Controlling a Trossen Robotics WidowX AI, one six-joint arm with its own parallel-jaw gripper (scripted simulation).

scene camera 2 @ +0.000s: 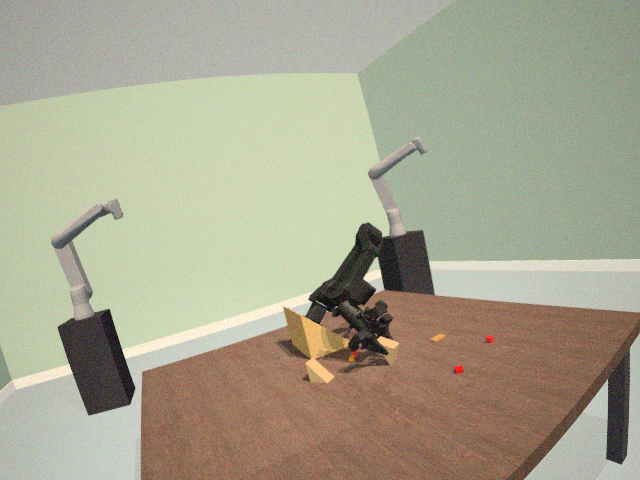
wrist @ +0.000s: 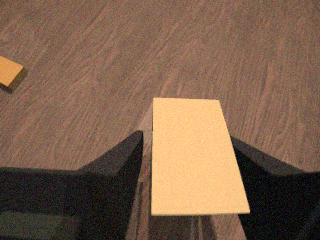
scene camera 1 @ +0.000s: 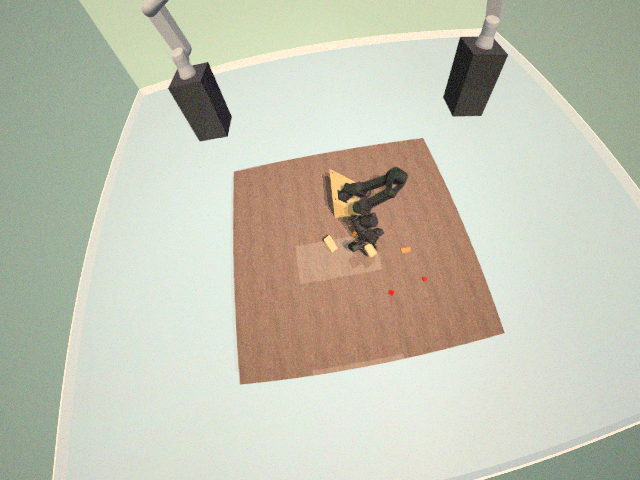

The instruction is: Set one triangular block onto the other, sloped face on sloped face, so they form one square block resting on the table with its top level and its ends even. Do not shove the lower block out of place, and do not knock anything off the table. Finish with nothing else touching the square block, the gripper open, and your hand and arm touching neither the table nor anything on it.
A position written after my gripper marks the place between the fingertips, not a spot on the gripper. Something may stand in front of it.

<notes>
I see my gripper (scene camera 2: 391,350) and a triangular block (wrist: 194,172).
My gripper also shows in the wrist view (wrist: 179,137).
</notes>
